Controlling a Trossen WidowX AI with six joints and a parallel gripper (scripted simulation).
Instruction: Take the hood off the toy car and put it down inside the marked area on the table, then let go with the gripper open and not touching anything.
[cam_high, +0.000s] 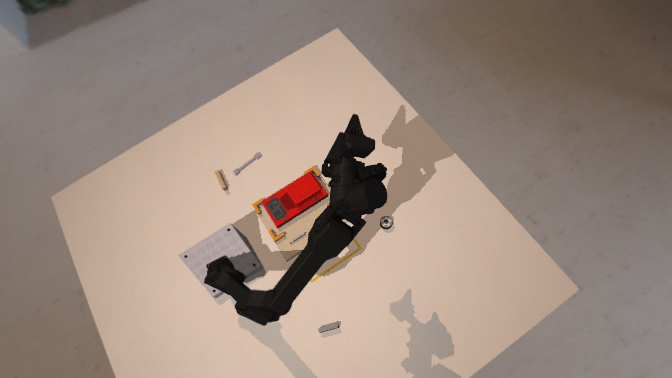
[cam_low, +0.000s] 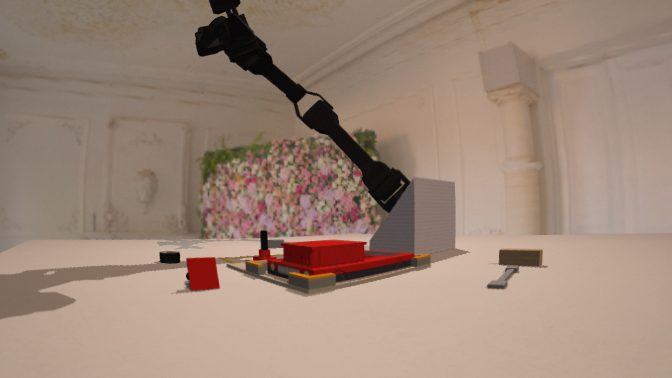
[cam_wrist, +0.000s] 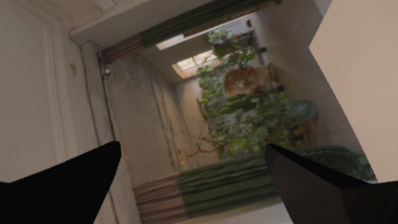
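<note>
My gripper tip is 430 mm above the hood, 140 mm past it and 110 mm to the right of it. Round my gripper tip: wooden block (460 mm below, 370 mm behind, 310 mm to the left); grey rod (470 mm below, 330 mm to the left, 270 mm behind).
</note>
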